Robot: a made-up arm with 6 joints. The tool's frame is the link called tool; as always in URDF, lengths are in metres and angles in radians. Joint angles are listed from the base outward.
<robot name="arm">
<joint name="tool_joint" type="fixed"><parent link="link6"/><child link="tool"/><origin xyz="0 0 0" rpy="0 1.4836 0"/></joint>
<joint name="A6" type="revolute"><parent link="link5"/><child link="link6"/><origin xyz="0.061 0 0.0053"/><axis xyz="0.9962 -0.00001 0.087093"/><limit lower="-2.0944" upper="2.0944"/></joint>
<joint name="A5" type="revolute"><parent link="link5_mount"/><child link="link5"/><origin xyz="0 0 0"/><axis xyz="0.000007 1 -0.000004"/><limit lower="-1.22" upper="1.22"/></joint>
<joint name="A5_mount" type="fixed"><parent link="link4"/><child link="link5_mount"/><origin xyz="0 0 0"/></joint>
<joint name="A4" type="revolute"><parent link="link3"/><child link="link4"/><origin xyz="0.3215 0 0.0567"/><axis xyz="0.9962 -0.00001 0.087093"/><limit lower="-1.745" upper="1.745"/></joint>
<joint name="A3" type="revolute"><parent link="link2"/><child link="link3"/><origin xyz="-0.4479 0 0.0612"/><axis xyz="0.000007 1 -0.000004"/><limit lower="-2.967" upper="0"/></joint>
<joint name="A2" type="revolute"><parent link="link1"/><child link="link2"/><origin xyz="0 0 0"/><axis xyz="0.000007 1 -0.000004"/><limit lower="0" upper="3.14"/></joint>
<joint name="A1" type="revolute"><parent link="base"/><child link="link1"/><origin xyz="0 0 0.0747"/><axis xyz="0 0 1"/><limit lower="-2.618" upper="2.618"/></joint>
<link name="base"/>
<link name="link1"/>
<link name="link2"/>
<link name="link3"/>
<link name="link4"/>
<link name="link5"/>
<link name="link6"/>
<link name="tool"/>
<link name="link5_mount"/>
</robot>
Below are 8 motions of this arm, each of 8 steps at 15 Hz.
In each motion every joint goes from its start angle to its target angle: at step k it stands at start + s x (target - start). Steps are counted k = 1, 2, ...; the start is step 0. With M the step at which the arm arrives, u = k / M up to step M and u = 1 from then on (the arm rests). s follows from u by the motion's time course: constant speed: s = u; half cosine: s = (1 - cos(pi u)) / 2; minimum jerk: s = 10 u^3 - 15 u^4 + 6 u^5.
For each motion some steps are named. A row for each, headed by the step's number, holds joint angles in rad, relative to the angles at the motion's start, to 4 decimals.
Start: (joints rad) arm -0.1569 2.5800 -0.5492 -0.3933 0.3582 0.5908
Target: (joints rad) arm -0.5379 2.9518 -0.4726 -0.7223 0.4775 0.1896
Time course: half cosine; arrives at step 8
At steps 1, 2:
1: -0.0145 0.0142 0.0029 -0.0125 0.0045 -0.0153
2: -0.0558 0.0544 0.0112 -0.0482 0.0175 -0.0588

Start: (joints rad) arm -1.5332 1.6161 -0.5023 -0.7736 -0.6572 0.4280
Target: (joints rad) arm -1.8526 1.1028 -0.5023 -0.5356 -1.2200 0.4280
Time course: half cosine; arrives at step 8
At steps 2, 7, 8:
2: -0.0468 -0.0752 0.0000 0.0349 -0.0824 0.0000
7: -0.3072 -0.4938 0.0000 0.2289 -0.5414 0.0000
8: -0.3194 -0.5133 0.0000 0.2380 -0.5628 0.0000

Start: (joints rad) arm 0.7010 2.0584 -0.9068 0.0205 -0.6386 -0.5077
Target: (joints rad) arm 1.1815 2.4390 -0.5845 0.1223 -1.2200 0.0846
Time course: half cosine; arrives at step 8
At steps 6, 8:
6: 0.4101 0.3249 0.2751 0.0869 -0.4963 0.5056
8: 0.4805 0.3806 0.3223 0.1018 -0.5814 0.5923

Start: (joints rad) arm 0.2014 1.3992 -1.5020 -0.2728 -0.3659 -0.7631
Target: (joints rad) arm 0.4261 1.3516 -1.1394 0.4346 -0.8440 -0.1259
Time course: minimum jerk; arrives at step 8
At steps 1, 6, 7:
1: 0.0036 -0.0008 0.0058 0.0114 -0.0077 0.0102
6: 0.2014 -0.0427 0.3251 0.6342 -0.4286 0.5712
7: 0.2211 -0.0468 0.3568 0.6960 -0.4704 0.6270

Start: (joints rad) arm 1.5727 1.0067 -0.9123 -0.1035 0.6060 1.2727
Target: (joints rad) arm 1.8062 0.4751 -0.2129 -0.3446 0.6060 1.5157
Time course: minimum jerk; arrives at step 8
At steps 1, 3, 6, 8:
1: 0.0037 -0.0085 0.0112 -0.0039 0.0000 0.0039
3: 0.0643 -0.1463 0.1925 -0.0664 0.0000 0.0669
6: 0.2093 -0.4766 0.6270 -0.2161 0.0000 0.2178
8: 0.2335 -0.5316 0.6994 -0.2411 0.0000 0.2430

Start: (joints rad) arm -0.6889 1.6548 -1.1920 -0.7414 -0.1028 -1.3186
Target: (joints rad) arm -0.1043 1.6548 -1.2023 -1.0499 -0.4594 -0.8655
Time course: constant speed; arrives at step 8
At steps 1, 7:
1: 0.0731 0.0000 -0.0013 -0.0386 -0.0446 0.0566
7: 0.5115 0.0000 -0.0090 -0.2699 -0.3120 0.3965

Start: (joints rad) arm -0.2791 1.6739 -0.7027 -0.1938 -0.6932 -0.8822
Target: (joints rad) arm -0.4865 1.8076 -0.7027 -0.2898 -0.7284 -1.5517
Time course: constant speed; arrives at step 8
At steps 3, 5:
3: -0.0778 0.0501 0.0000 -0.0360 -0.0132 -0.2511
5: -0.1296 0.0836 0.0000 -0.0600 -0.0220 -0.4184

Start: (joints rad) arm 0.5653 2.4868 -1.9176 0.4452 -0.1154 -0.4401
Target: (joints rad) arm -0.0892 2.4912 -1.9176 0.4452 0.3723 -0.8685
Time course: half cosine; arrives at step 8
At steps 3, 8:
3: -0.2020 0.0014 0.0000 0.0000 0.1505 -0.1322
8: -0.6545 0.0044 0.0000 0.0000 0.4877 -0.4284

